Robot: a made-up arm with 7 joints. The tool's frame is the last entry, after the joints. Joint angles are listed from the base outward. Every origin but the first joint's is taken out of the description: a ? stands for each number. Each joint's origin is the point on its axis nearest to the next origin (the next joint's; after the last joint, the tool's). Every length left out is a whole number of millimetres.
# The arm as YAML. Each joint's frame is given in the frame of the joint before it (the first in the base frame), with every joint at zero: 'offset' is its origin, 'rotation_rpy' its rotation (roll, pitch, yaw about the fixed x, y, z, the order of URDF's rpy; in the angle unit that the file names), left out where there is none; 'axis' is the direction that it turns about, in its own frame. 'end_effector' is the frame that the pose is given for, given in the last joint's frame.
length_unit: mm
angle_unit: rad
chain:
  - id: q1
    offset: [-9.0, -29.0, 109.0]
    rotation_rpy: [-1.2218, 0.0, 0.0]
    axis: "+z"
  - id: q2
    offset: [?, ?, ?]
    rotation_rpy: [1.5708, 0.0, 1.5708]
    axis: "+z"
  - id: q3
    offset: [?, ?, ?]
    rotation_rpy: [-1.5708, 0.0, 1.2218]
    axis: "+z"
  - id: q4
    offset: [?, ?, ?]
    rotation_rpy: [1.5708, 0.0, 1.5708]
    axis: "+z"
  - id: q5
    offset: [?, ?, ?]
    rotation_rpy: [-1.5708, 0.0, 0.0]
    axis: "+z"
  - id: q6
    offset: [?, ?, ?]
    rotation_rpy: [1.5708, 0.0, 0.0]
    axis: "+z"
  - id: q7
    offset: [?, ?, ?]
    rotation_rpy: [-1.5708, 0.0, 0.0]
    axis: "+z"
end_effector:
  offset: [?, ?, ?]
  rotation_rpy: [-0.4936, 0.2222, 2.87]
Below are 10 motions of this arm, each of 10 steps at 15 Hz.
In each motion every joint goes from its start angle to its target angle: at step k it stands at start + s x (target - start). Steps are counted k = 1, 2, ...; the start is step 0. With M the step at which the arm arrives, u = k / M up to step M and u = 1 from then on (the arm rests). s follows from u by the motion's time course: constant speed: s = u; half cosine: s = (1 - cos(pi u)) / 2; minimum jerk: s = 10 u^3 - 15 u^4 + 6 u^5.
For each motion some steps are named. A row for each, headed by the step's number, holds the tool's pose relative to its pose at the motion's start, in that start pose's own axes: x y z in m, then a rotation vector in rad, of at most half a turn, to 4 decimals.
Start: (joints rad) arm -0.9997 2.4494 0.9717 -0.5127 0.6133 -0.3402 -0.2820
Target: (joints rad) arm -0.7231 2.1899 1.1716 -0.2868 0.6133 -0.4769 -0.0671
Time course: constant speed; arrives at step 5
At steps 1, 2, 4, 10:
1: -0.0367 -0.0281 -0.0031 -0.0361 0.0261 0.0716
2: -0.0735 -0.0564 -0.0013 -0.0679 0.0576 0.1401
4: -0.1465 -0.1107 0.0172 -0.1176 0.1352 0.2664
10: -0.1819 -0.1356 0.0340 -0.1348 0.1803 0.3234

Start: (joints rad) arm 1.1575 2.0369 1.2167 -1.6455 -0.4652 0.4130 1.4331
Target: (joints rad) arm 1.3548 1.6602 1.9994 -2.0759 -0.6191 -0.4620 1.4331
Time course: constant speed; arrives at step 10
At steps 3, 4, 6, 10:
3: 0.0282 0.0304 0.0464 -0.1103 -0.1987 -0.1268
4: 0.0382 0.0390 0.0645 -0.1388 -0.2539 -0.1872
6: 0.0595 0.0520 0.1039 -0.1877 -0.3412 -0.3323
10: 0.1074 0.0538 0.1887 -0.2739 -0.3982 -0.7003

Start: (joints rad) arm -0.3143 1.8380 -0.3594 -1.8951 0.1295 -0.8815 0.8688
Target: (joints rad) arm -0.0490 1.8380 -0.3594 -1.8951 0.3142 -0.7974 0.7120
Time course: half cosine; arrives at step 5
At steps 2, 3, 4, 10:
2: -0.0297 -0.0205 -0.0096 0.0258 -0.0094 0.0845
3: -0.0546 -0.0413 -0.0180 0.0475 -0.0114 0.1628
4: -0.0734 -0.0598 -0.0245 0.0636 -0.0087 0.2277
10: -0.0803 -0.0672 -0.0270 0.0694 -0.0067 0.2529

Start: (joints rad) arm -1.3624 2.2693 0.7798 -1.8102 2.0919 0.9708 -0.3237
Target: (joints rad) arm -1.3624 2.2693 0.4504 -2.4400 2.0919 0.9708 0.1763
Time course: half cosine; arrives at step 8
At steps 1, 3, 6, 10:
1: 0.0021 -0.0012 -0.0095 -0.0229 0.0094 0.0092
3: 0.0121 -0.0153 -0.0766 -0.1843 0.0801 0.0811
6: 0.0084 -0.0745 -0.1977 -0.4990 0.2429 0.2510
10: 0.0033 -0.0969 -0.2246 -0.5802 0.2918 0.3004

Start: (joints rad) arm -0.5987 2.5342 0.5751 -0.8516 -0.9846 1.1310 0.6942
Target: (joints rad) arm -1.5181 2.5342 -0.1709 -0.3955 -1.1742 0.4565 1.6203
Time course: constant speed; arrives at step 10
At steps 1, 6, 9, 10:
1: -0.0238 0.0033 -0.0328 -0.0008 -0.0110 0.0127
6: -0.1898 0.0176 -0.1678 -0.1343 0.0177 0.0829
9: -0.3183 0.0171 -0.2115 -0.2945 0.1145 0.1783
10: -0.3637 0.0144 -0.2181 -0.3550 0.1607 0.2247

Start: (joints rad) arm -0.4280 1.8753 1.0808 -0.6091 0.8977 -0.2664 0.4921
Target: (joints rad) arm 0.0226 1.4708 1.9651 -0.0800 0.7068 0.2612 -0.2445
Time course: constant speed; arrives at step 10
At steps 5, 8, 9, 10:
5: -0.0861 0.0814 0.1941 0.4927 0.5264 0.0621
8: -0.1192 0.0912 0.3255 0.6953 0.8641 0.1780
9: -0.1266 0.0880 0.3687 0.7436 0.9712 0.2314
10: -0.1323 0.0819 0.4108 0.7811 1.0728 0.2921

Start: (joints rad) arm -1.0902 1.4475 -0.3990 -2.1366 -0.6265 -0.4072 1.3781
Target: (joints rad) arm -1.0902 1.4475 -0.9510 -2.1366 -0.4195 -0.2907 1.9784
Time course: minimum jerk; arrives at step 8
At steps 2, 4, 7, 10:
2: -0.0126 -0.0082 -0.0150 -0.0482 -0.0489 0.1074
4: -0.0552 -0.0513 -0.0697 -0.2255 -0.2132 0.5321
7: -0.0918 -0.1256 -0.1261 -0.4177 -0.3621 1.0777
10: -0.0927 -0.1284 -0.1277 -0.4234 -0.3660 1.0963

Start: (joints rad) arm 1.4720 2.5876 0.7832 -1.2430 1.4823 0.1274 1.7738
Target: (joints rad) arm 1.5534 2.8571 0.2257 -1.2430 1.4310 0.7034 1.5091
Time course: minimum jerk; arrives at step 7
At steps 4, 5, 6, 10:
4: -0.0559 0.0690 -0.0001 0.7487 0.3030 -0.1956
5: -0.0709 0.0877 0.0048 1.0095 0.4064 -0.2785
6: -0.0779 0.0968 0.0080 1.1511 0.4599 -0.3256
10: -0.0792 0.0984 0.0086 1.1782 0.4699 -0.3348

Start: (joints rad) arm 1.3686 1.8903 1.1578 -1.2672 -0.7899 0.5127 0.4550
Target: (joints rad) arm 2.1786 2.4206 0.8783 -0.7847 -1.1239 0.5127 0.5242
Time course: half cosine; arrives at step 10
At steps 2, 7, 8, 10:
2: 0.0275 -0.0203 -0.0039 -0.0031 -0.0066 -0.1196
7: 0.1637 -0.2272 0.0173 0.0839 -0.1475 -0.9727
8: 0.1733 -0.2645 0.0284 0.1158 -0.1876 -1.0988
10: 0.1789 -0.2965 0.0395 0.1472 -0.2267 -1.2044

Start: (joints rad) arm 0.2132 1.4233 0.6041 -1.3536 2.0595 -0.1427 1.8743
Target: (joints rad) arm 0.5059 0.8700 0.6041 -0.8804 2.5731 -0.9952 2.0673
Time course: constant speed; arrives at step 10
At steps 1, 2, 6, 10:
1: 0.0372 -0.0086 0.0171 -0.1205 -0.1190 0.0002
2: 0.0733 -0.0193 0.0374 -0.2450 -0.2345 -0.0126
6: 0.1991 -0.0836 0.1511 -0.7716 -0.6422 -0.1942
10: 0.2724 -0.1789 0.3119 -1.3098 -0.9159 -0.5838

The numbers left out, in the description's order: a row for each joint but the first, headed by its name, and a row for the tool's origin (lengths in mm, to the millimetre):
q2: 2.0 15.0 0.0
q3: 203.0 -50.0 0.0
q4: 45.0 2.0 0.0
q5: 37.0 -365.0 0.0
q6: -24.0 -34.0 0.0
q7: 23.0 8.0 0.0
tool: 2.0 -26.0 0.0

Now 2 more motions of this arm.
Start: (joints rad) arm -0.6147 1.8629 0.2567 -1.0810 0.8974 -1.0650 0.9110
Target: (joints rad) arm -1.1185 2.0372 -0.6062 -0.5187 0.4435 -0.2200 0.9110
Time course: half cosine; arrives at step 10
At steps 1, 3, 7, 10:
1: 0.0002 0.0007 0.0044 0.0116 0.0360 0.0058
3: 0.0074 0.0051 0.0377 0.1073 0.3048 0.0378
7: 0.0929 0.0081 0.1401 0.5474 1.1684 0.0165
10: 0.1392 0.0016 0.1682 0.7537 1.4560 -0.0335

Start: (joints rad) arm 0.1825 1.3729 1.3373 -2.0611 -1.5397 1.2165 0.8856
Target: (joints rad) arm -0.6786 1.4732 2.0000 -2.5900 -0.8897 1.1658 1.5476
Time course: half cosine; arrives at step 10
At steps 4, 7, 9, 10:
4: -0.0069 0.1480 -0.0302 0.1921 -0.0139 0.6588
7: -0.0798 0.2942 0.0312 0.5990 -0.3039 1.3378
9: -0.1097 0.3245 0.0804 0.7965 -0.4999 1.5158
10: -0.1132 0.3272 0.0877 0.8237 -0.5292 1.5344

